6 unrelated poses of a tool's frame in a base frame.
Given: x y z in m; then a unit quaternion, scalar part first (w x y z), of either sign.
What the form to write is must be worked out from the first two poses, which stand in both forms.
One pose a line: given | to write
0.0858, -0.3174, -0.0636, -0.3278, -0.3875, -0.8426, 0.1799 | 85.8, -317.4, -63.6, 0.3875, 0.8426, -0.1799, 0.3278
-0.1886, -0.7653, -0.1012, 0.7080, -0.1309, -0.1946, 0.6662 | -188.6, -765.3, -101.2, -0.1309, -0.1946, 0.6662, 0.7080
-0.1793, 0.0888, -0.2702, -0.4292, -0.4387, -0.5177, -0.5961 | -179.3, 88.8, -270.2, 0.4387, 0.5177, 0.5961, 0.4292
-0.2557, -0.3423, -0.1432, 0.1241, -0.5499, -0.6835, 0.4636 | -255.7, -342.3, -143.2, -0.5499, -0.6835, 0.4636, 0.1241
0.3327, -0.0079, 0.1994, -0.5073, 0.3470, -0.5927, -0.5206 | 332.7, -7.9, 199.4, -0.3470, 0.5927, 0.5206, 0.5073
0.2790, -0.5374, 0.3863, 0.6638, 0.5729, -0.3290, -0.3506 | 279.0, -537.4, 386.3, 0.5729, -0.3290, -0.3506, 0.6638
